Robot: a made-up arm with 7 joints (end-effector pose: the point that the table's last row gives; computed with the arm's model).
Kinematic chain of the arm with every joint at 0, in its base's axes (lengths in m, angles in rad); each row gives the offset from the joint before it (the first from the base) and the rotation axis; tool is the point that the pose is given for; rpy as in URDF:
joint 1: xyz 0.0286 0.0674 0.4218 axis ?
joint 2: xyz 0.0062 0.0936 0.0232 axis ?
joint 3: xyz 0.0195 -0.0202 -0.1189 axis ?
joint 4: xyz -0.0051 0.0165 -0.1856 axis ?
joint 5: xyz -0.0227 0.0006 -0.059 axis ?
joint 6: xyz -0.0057 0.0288 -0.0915 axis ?
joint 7: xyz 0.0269 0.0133 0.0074 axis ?
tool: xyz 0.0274 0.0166 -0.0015 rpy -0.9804 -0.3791 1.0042
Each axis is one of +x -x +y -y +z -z.
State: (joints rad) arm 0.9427 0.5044 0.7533 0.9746 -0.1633 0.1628 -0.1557
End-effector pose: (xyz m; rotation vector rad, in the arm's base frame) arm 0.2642 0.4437 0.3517 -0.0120 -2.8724 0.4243
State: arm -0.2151 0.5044 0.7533 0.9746 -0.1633 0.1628 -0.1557
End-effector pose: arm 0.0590 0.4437 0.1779 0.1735 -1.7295 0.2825
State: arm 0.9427 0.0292 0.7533 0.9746 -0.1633 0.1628 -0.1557
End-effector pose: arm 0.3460 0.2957 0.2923 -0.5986 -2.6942 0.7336
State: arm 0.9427 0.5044 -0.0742 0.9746 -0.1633 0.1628 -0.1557
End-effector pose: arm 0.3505 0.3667 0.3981 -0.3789 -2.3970 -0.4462
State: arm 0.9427 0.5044 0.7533 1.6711 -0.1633 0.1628 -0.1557
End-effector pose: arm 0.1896 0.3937 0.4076 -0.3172 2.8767 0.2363
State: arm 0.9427 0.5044 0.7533 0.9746 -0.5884 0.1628 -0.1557
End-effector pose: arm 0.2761 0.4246 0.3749 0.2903 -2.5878 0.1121
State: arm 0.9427 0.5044 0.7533 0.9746 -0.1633 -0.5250 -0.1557
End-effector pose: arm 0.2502 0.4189 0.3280 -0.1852 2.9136 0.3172
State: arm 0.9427 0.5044 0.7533 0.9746 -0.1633 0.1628 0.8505
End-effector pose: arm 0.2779 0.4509 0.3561 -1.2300 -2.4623 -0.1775
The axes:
joint 1: -y
joint 2: +x
joint 3: +z
joint 4: -y
joint 5: +z
joint 6: +y
joint 7: -x

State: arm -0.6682 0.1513 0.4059 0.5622 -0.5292 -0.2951 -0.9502
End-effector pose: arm -0.1141 0.2720 0.0939 0.2334 -1.1827 -0.1496
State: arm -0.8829 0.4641 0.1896 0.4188 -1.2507 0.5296 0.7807
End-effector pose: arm -0.1867 0.3620 0.0771 -0.2842 0.8424 0.3688
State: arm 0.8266 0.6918 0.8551 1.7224 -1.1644 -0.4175 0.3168
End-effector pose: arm 0.1840 0.3637 0.4156 0.9481 -1.8795 -1.2819
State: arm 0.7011 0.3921 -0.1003 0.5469 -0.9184 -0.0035 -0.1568
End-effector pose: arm 0.3627 0.2968 0.2443 -0.2576 -1.4878 -0.8632
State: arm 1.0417 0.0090 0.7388 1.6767 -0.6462 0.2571 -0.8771
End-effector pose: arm 0.2669 0.2549 0.4047 -1.0759 2.6886 -0.5682
